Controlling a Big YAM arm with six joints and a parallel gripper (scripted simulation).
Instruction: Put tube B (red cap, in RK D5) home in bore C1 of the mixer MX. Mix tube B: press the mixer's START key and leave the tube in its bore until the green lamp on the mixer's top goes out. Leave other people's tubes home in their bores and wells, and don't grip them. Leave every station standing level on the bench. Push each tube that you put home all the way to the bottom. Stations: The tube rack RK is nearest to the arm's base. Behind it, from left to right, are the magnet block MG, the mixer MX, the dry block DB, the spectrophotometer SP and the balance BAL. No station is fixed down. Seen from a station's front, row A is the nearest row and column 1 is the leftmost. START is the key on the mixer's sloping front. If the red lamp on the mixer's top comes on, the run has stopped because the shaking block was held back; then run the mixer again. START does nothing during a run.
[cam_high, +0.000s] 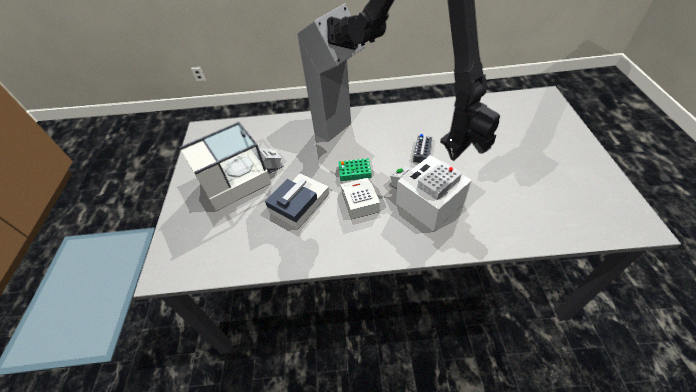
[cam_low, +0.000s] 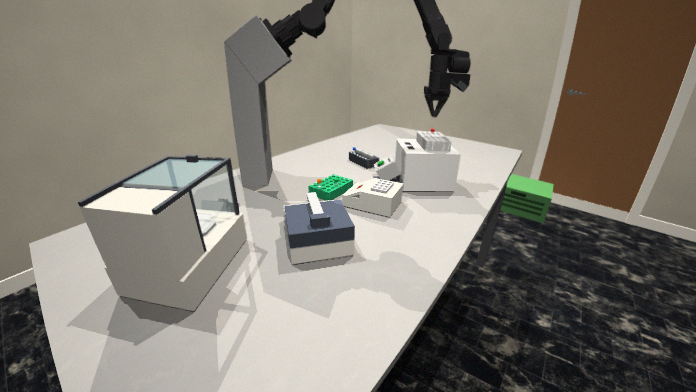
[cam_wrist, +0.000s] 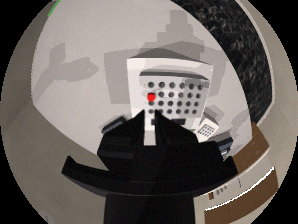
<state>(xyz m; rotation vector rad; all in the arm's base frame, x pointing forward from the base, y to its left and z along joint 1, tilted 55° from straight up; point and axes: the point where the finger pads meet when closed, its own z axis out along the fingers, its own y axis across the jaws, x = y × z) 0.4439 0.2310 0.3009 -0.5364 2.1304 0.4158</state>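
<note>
Now: the green start key 17 cm below my hand, 16 cm to the right of it and 10 cm behind it. The rest, counted from my hand: dry block DB: 32 cm to the right, 20 cm below, 1 cm behind; then magnet block MG: 27 cm behind, 21 cm below, 5 cm to the right; then pale-capped tube: 35 cm to the right, 21 cm below, 14 cm behind.
</note>
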